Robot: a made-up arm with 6 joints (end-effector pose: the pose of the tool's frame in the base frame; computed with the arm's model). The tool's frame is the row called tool.
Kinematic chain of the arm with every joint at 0, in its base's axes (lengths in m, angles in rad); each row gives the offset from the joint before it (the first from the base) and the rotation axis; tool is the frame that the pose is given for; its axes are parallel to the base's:
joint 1: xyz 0 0 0.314 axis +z
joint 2: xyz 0 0 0 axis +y
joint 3: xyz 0 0 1.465 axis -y
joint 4: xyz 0 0 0 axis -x
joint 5: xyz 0.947 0 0 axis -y
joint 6: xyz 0 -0.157 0 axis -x
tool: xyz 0 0 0
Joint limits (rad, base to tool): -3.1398..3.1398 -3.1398..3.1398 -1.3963..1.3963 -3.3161..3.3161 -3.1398..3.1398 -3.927..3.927
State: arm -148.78 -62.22 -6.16 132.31 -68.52 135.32
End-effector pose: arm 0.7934 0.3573 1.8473 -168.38 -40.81 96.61
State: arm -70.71 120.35 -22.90 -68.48 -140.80 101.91
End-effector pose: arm 0.0837 -0.4136 -0.8758 156.68 -40.50 -20.07
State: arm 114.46 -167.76 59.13 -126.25 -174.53 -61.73
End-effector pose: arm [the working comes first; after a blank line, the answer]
Working (the frame after each row of the table, in the pose's form):
after joint 1: 0.0000 0.0000 0.3140 0.00 0.00 114.46
after joint 2: 0.0000 0.0000 0.3140 180.00 -12.24 -65.54
after joint 3: 0.1286 -0.2827 -1.1177 180.00 46.89 -65.54
after joint 4: 0.1286 -0.2827 -1.1177 -53.75 46.89 -65.54
after joint 5: 0.3966 -0.8718 -1.8090 -130.57 -43.49 120.54
after joint 6: 0.3503 -0.9944 -1.7225 -68.84 -43.49 120.54

0.3503 -0.9944 -1.7225 -68.84 -43.49 120.54
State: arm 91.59 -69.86 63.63 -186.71 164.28 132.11
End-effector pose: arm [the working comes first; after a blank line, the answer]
Working (the frame after each row of the table, in the pose's form):
after joint 1: 0.0000 0.0000 0.3140 0.00 0.00 91.59
after joint 2: 0.0000 0.0000 0.3140 0.00 -69.86 91.59
after joint 3: 0.0382 -1.3749 0.8184 180.00 -46.51 -88.41
after joint 4: 0.0382 -1.3749 0.8184 6.71 -46.51 -88.41
after joint 5: 0.0562 -2.0264 1.5055 174.62 30.88 93.70
after joint 6: -0.0992 -2.0440 1.4928 42.51 30.88 93.70

-0.0992 -2.0440 1.4928 42.51 30.88 93.70
